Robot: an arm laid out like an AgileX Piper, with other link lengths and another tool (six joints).
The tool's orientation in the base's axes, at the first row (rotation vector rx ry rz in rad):
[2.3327, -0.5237, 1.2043]
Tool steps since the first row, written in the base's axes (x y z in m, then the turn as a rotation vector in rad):
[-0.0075, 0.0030, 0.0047, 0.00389, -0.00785, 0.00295]
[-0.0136, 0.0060, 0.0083, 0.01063, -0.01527, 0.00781]
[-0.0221, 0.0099, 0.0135, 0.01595, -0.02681, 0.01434]
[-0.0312, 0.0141, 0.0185, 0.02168, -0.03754, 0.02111]
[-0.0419, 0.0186, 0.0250, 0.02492, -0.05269, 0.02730]
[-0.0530, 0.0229, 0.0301, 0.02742, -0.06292, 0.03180]
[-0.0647, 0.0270, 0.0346, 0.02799, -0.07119, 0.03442]
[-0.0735, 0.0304, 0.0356, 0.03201, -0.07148, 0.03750]
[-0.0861, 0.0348, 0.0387, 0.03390, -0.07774, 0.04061]
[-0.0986, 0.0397, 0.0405, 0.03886, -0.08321, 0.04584]
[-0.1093, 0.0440, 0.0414, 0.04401, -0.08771, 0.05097]
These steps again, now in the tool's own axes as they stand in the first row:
[-0.0005, 0.0025, -0.0090, 0.00552, 0.00507, 0.00541]
[-0.0012, 0.0041, -0.0165, 0.01412, 0.00872, 0.01148]
[-0.0020, 0.0065, -0.0269, 0.02384, 0.01687, 0.01806]
[-0.0033, 0.0089, -0.0377, 0.03388, 0.02419, 0.02433]
[-0.0043, 0.0123, -0.0506, 0.04261, 0.03632, 0.03173]
[-0.0066, 0.0157, -0.0628, 0.04895, 0.04442, 0.03677]
[-0.0098, 0.0195, -0.0751, 0.05244, 0.05151, 0.04042]
[-0.0141, 0.0215, -0.0832, 0.05722, 0.05032, 0.04164]
[-0.0189, 0.0252, -0.0955, 0.06159, 0.05517, 0.04477]
[-0.0249, 0.0282, -0.1074, 0.06929, 0.05823, 0.04840]
[-0.0304, 0.0304, -0.1172, 0.07690, 0.06038, 0.05166]

